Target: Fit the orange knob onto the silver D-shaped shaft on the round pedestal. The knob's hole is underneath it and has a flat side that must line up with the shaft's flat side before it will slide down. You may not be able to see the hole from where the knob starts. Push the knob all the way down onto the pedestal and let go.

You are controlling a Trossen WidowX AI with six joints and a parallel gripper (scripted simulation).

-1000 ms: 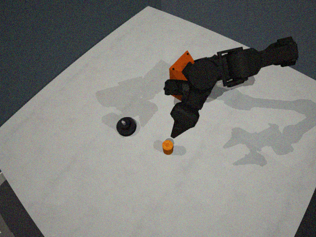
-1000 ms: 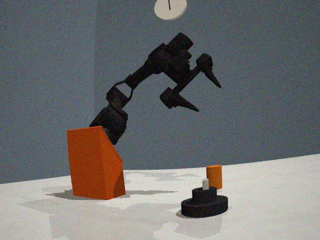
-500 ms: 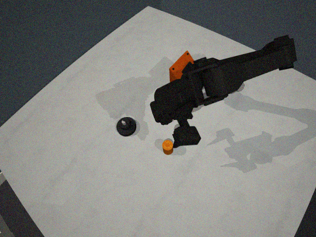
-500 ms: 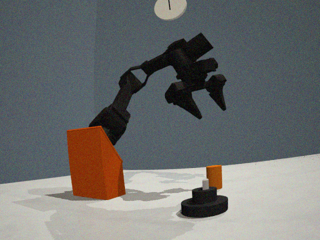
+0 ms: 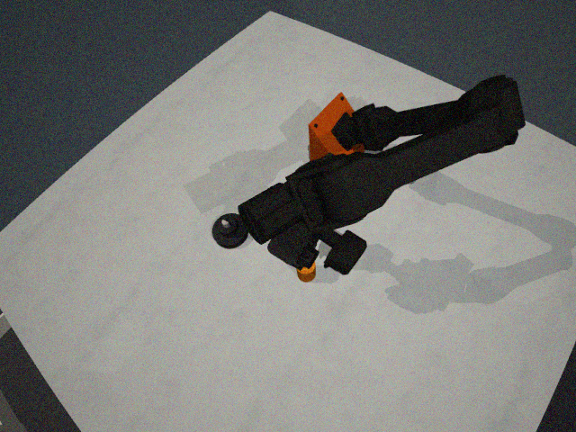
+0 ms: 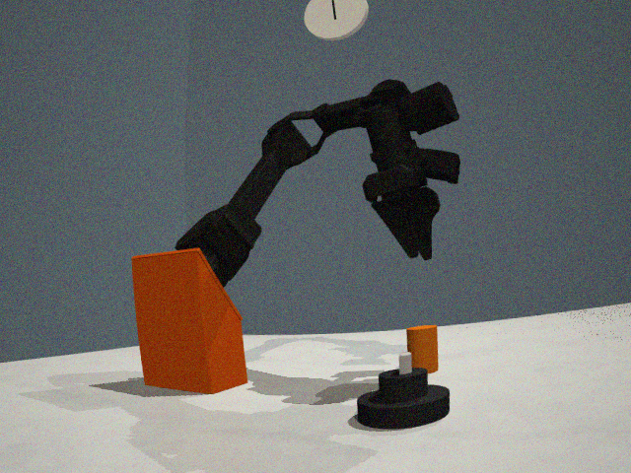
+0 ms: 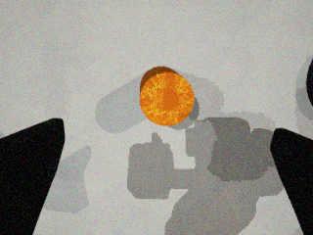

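The orange knob lies 1 cm to the right of my gripper tip and 10 cm below it. The rest, counted from my gripper tip: round dark pedestal: 1 cm ahead, 21 cm to the right, 12 cm below.
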